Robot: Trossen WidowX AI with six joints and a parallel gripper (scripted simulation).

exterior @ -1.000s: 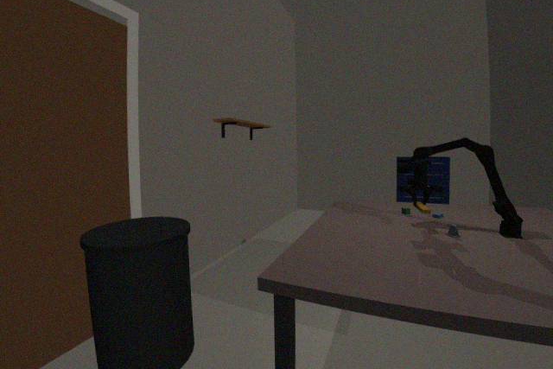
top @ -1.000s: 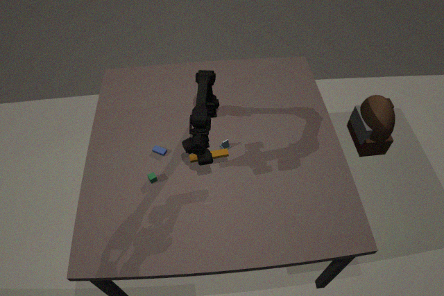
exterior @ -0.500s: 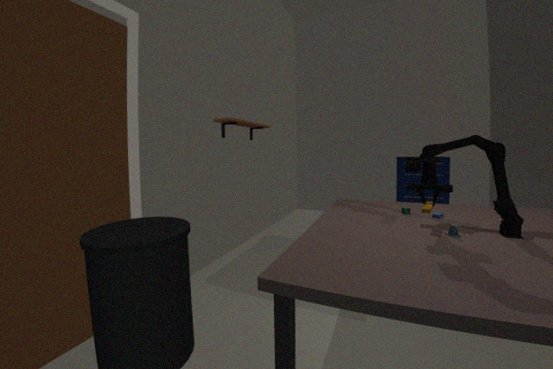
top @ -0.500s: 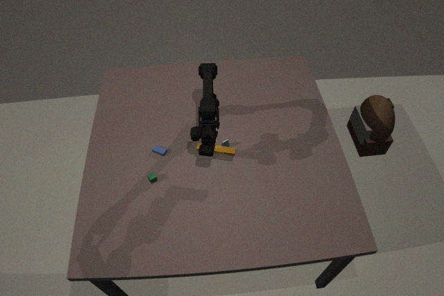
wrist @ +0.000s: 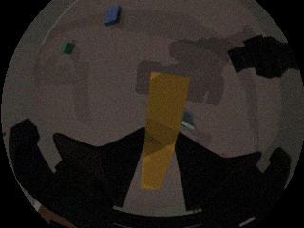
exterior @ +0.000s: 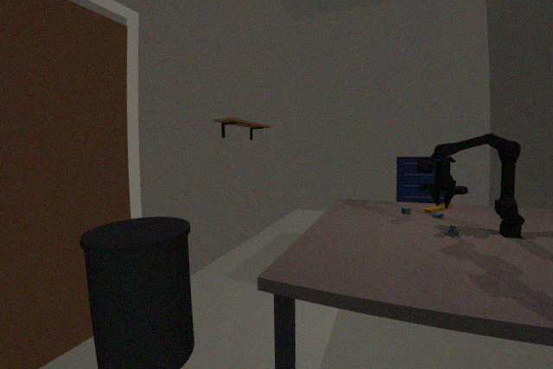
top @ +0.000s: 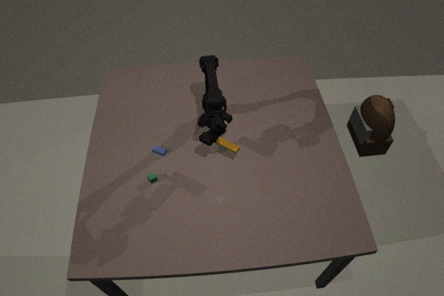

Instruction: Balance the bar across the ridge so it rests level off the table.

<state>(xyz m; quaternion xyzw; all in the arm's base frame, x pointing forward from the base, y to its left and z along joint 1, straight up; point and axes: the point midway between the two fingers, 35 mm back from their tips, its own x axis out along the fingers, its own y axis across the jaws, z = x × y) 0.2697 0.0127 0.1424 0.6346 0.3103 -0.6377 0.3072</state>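
My gripper tip is now 2 cm to the right of the yellow bar and 2 cm short of it. Round my gripper tip: blue flat block (28 cm to the right, 10 cm below, 4 cm behind); then green cube (31 cm to the right, 13 cm ahead, 9 cm below).
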